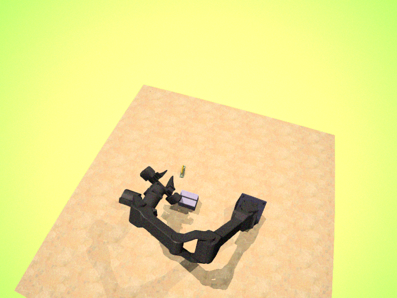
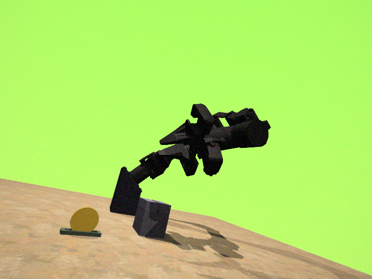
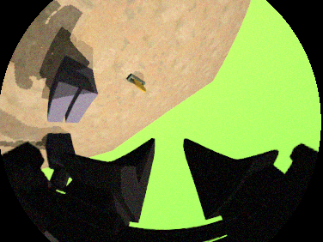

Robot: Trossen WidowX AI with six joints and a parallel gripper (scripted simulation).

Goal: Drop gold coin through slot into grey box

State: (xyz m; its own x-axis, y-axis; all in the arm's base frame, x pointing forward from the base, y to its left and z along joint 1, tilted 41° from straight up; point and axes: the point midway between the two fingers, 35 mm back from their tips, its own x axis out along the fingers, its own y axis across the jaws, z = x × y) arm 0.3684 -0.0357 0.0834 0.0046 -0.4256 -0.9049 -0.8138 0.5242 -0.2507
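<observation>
My gripper tip is now 10 mm past the thin gold coin, 100 mm to the left of it and 170 mm above it.
</observation>
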